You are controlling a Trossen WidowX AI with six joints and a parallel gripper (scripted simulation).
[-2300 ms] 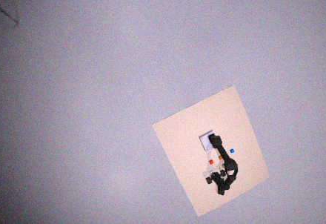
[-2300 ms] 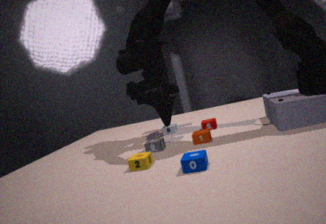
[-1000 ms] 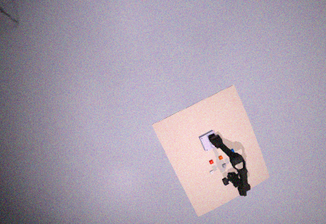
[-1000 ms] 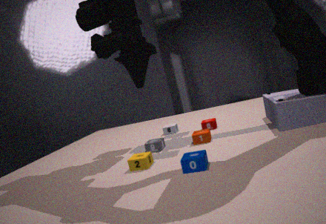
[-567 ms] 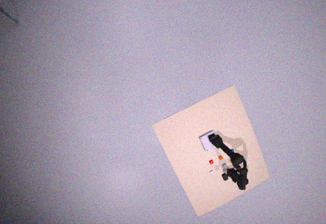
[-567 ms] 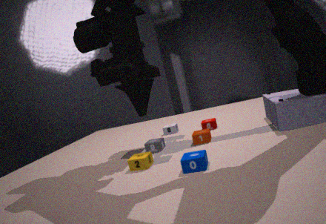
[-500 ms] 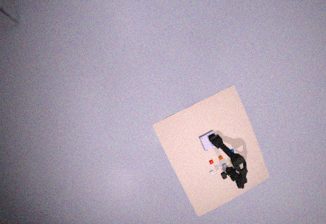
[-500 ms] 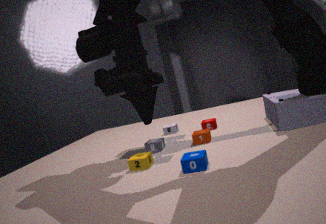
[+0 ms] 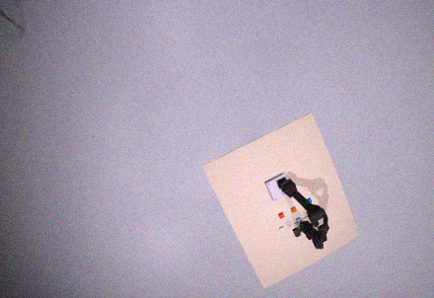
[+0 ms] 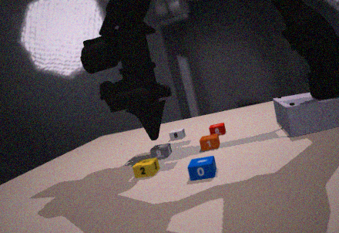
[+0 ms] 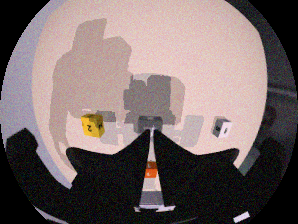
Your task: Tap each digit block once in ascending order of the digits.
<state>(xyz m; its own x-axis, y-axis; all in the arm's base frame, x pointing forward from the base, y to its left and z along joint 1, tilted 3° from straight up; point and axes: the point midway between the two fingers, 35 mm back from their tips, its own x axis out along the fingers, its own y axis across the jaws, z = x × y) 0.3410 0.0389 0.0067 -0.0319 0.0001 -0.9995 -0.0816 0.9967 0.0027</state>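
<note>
Now: the grey block 2 cm below my gripper tip and 1 cm behind it. Round my gripper tip: orange block marked 1: 10 cm behind, 2 cm below, 1 cm to the right; then yellow block marked 2: 9 cm to the left, 2 cm below, 2 cm behind; then white block marked 8: 14 cm to the right, 2 cm below.
</note>
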